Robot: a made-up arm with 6 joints. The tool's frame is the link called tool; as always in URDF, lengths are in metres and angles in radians.
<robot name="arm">
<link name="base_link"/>
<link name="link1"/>
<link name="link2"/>
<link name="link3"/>
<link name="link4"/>
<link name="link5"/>
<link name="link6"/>
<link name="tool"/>
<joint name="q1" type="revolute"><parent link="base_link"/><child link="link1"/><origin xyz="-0.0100 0.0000 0.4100"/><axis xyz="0 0 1"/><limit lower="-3.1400" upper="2.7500" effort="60" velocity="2.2"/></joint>
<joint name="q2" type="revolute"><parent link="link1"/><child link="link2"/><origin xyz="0.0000 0.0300 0.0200"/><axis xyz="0 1 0"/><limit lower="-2.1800" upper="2.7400" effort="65" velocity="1.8"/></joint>
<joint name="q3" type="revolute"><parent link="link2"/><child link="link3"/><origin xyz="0.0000 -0.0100 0.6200"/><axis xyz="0 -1 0"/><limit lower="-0.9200" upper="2.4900" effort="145" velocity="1.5"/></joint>
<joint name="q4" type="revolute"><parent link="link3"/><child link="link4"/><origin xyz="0.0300 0.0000 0.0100"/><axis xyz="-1 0 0"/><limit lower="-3.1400" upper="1.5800" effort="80" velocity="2"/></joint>
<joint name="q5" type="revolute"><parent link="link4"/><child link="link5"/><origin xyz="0.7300 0.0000 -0.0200"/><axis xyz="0 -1 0"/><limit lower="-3.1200" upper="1.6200" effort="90" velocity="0.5"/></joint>
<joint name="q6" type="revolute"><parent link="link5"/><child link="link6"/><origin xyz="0.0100 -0.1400 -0.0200"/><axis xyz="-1 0 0"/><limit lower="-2.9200" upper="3.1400" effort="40" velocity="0.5"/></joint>
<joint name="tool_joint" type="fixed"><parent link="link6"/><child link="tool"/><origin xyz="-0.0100 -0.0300 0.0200" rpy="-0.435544 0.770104 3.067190"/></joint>
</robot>
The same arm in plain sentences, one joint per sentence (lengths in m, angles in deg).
The arm has six revolute joints in a row. What follows holds with every joint at zero, and every direction is one of the base frame's. Joint 1 is mounted 0.01 m along -x and 0.41 m along +z from the base frame's origin and turns about +z, from -179.91 to 157.56 deg. Joint 2 is mounted 0.03 m along +y and 0.02 m along +z from joint 1 and turns about +y, from -124.9 to 156.99 deg. Joint 3 is mounted 0.01 m along -y and 0.62 m along +z from joint 2 and turns about -y, from -52.71 to 142.67 deg. Joint 4 is mounted 0.03 m along +x and 0.01 m along +z from joint 3 and turns about -x, from -179.91 to 90.53 deg. Joint 5 is mounted 0.73 m along +x and 0.02 m along -z from joint 4 and turns about -y, from -178.76 to 92.82 deg. Joint 6 is mounted 0.01 m along +x and 0.14 m along -y and 0.02 m along -z from joint 5 and turns about -x, from -167.3 to 179.91 deg. The tool frame, which is the frame that the pose is given for, is mounted 0.01 m along -x and 0.03 m along -y and 0.02 m along +z from joint 6; its axes are the base frame's turned by roll -24.95, pitch 44.12 and yaw 175.74 deg (as in URDF: about the fixed x, then y, then z).
